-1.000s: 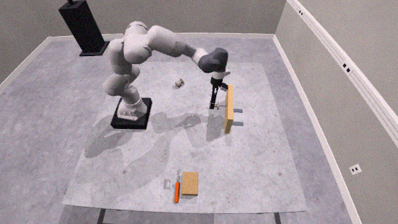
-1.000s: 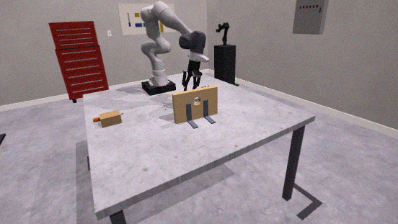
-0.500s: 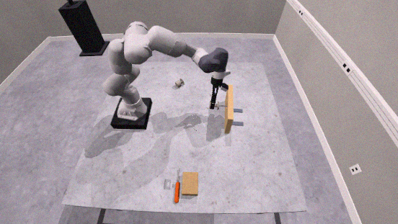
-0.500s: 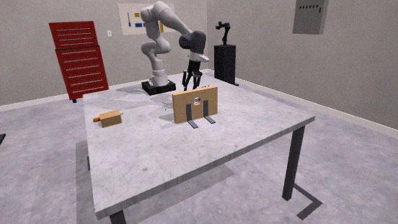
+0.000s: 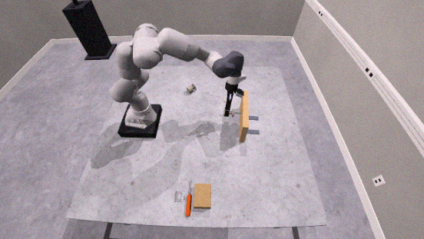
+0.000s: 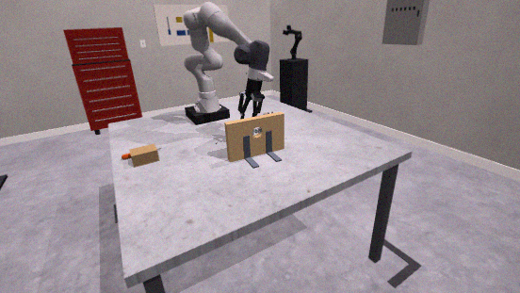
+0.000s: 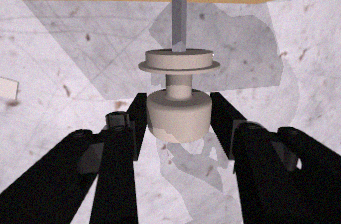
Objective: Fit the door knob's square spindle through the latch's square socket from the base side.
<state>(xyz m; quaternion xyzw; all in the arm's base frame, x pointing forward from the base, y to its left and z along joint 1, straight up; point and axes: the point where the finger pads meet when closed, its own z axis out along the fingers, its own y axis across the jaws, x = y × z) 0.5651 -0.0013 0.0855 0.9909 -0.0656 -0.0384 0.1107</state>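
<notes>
Right now the latch socket is 11 cm ahead of my hand, 2 cm to the right of it and 2 cm below it. Also, from my hand: wooden block (51 cm to the right, 16 cm behind, 12 cm below); upright wooden panel (11 cm ahead, 4 cm below, 2 cm to the right); pale chip (20 cm to the left, 15 cm below, 3 cm ahead).
</notes>
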